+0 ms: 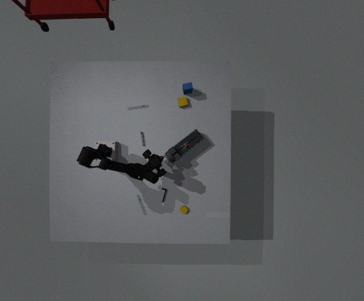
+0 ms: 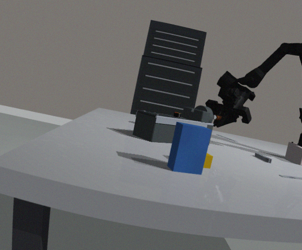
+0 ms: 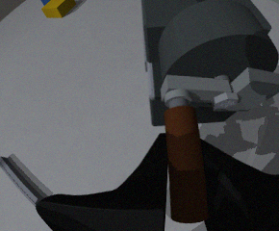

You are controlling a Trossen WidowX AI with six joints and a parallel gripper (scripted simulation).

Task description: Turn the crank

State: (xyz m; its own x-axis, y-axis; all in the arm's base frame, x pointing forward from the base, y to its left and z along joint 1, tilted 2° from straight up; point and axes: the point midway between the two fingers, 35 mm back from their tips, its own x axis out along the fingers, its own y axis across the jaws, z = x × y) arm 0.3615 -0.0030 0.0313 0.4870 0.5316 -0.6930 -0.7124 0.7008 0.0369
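Right now the red pointer is 140 mm ahead of my gripper tip, 100 mm to the left of it and 20 mm above it. Round my gripper tip: brown crank handle (10 mm behind, 10 mm to the right, 30 mm above); black hex key (40 mm ahead, 250 mm to the right, 60 mm below); yellow block (80 mm ahead, 400 mm to the left, 50 mm below).
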